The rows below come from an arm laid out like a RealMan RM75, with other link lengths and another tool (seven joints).
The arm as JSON. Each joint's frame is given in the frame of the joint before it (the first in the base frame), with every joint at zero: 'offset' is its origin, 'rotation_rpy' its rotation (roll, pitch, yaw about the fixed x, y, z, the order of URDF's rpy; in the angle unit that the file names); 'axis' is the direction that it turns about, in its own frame. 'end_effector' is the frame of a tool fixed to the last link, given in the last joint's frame.
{
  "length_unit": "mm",
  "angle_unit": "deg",
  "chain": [
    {
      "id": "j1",
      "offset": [
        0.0,
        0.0,
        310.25
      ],
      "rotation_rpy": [
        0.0,
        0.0,
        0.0
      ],
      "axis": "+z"
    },
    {
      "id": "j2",
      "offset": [
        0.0,
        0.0,
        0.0
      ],
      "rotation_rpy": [
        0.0,
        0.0,
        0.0
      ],
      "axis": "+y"
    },
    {
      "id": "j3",
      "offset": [
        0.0,
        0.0,
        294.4
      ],
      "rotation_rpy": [
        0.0,
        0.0,
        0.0
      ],
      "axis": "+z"
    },
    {
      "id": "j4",
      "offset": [
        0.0,
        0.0,
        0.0
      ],
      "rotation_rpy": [
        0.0,
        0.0,
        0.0
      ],
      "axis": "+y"
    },
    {
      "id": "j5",
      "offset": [
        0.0,
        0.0,
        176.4
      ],
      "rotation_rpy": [
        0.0,
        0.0,
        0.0
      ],
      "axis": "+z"
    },
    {
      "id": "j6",
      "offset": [
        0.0,
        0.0,
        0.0
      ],
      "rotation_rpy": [
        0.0,
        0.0,
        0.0
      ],
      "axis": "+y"
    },
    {
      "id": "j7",
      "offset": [
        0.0,
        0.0,
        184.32
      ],
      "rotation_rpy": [
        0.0,
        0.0,
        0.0
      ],
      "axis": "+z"
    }
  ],
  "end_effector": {
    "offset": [
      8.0,
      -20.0,
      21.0
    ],
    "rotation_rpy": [
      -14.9,
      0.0,
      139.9
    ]
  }
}
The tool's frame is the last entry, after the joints.
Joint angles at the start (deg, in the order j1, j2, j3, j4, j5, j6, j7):
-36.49 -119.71 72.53 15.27 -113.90 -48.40 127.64
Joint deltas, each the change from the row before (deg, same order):
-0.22 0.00 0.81 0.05 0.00 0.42 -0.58
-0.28 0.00 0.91 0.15 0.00 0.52 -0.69
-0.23 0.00 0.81 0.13 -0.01 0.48 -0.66
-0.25 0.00 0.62 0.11 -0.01 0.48 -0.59
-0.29 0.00 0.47 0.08 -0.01 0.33 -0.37
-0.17 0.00 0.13 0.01 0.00 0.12 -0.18
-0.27 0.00 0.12 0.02 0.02 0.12 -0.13
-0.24 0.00 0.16 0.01 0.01 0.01 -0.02
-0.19 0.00 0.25 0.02 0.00 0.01 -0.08
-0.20 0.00 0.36 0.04 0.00 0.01 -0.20
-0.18 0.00 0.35 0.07 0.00 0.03 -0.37
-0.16 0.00 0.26 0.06 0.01 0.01 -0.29
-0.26 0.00 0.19 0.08 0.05 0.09 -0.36
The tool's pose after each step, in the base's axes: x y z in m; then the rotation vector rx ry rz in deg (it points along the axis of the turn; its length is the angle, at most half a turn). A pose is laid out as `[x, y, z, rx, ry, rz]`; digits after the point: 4 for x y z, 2 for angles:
[-0.2658, 0.4318, -0.0445, -87.67, 116.78, 52.78]
[-0.2645, 0.4324, -0.0465, -87.87, 117.41, 52.67]
[-0.2637, 0.4328, -0.0482, -88.12, 117.90, 52.59]
[-0.2628, 0.4336, -0.0494, -88.36, 118.22, 52.60]
[-0.2613, 0.4347, -0.0503, -88.33, 118.59, 52.58]
[-0.2603, 0.4354, -0.0506, -88.32, 118.68, 52.53]
[-0.2586, 0.4365, -0.0509, -88.13, 118.88, 52.49]
[-0.2567, 0.4373, -0.0513, -87.81, 119.20, 52.36]
[-0.2551, 0.4377, -0.0520, -87.57, 119.55, 52.19]
[-0.2534, 0.4380, -0.0529, -87.38, 119.94, 51.94]
[-0.2518, 0.4383, -0.0537, -87.38, 120.18, 51.63]
[-0.2504, 0.4386, -0.0543, -87.35, 120.38, 51.38]
[-0.2484, 0.4396, -0.0547, -87.29, 120.52, 51.18]

